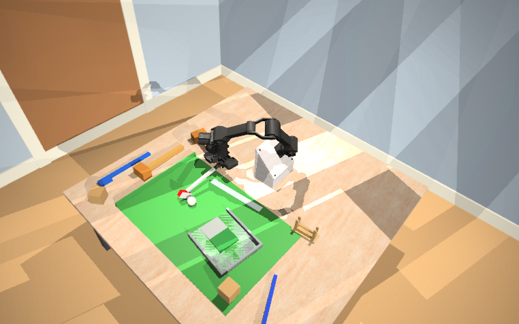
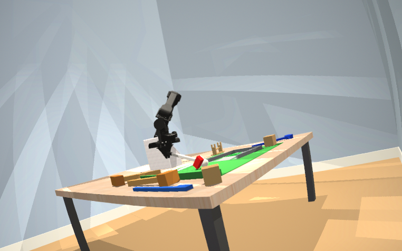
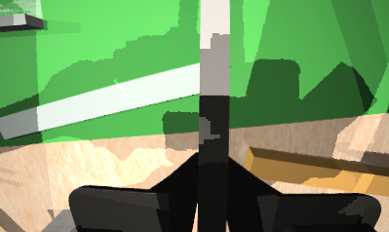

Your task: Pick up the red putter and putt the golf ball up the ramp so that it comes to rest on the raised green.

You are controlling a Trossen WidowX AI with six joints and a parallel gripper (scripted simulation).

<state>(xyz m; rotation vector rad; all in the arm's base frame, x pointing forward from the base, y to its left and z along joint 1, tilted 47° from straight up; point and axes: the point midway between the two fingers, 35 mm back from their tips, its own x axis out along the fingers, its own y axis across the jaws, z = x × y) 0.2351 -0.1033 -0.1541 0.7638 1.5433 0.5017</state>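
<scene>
The white bar is 50 mm ahead of my gripper tip, 130 mm to the left of it and 70 mm below it. From my gripper tip the other things lie so: green mat 240 mm ahead, 130 mm to the left, 70 mm below; then blue putter 400 mm ahead, 590 mm to the left, 60 mm below; then white golf ball 220 mm ahead, 10 mm to the left, 50 mm below.
</scene>
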